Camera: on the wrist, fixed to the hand. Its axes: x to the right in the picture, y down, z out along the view.
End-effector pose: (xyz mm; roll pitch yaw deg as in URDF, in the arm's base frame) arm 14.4 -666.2 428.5 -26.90 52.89 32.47
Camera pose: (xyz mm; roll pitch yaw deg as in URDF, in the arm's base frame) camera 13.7 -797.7 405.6 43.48 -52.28 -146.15
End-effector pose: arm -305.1 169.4 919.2 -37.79 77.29 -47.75
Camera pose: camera -430.8 126.4 932.6 51.43 -76.82 136.39
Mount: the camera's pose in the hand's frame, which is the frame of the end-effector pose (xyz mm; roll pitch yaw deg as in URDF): -24.7 -66.7 -113.0 17.68 0.92 -179.52
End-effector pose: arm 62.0 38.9 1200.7 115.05 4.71 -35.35
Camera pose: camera 116.6 160.3 1190.2 -97.29 -4.66 143.61
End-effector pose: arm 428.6 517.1 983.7 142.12 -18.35 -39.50
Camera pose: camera 476.4 635.8 1021.7 -124.75 17.92 139.51
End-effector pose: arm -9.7 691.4 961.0 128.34 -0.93 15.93
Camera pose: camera -69.4 809.6 978.4 -110.68 0.74 -165.09
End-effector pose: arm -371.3 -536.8 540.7 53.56 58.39 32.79
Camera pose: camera -496.4 -556.4 498.4 -35.17 -57.45 -148.06
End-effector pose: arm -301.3 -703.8 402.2 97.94 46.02 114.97
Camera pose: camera -388.5 -803.4 384.9 -79.26 -45.66 -66.43
